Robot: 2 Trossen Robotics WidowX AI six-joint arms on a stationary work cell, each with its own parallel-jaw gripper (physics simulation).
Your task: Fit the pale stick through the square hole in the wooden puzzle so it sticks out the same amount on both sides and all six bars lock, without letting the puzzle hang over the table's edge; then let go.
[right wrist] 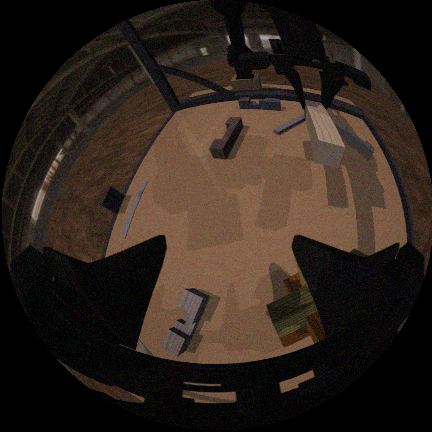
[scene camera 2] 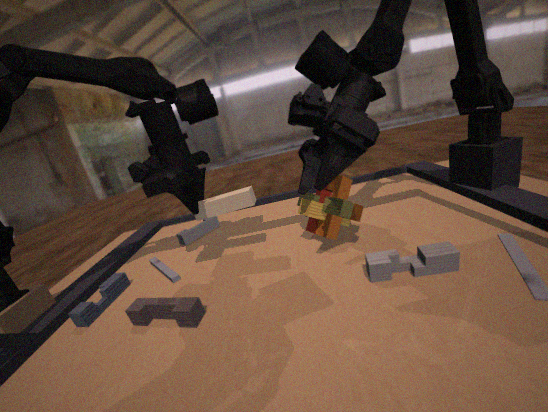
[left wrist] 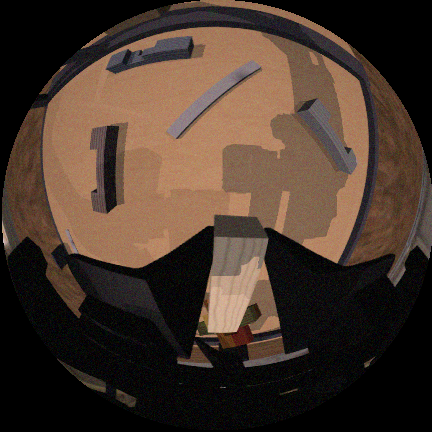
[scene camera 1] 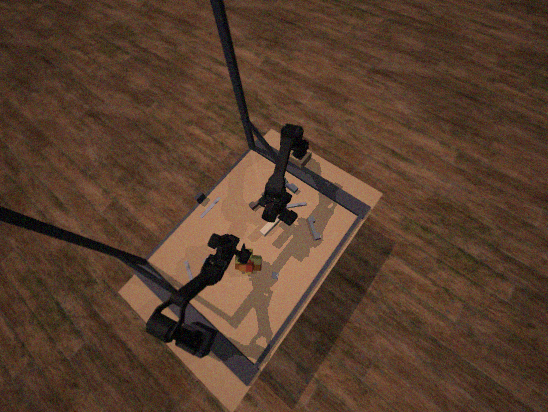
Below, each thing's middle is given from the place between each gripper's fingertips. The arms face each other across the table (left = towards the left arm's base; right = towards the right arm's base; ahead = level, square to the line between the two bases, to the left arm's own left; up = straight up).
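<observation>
Pale stick (scene camera 2: 245,197), measured from my right hand: 10 mm below, 120 mm ahead, 140 mm to the left.
The pale stick, measured from my left hand: 50 mm to the right, 20 mm behind.
</observation>
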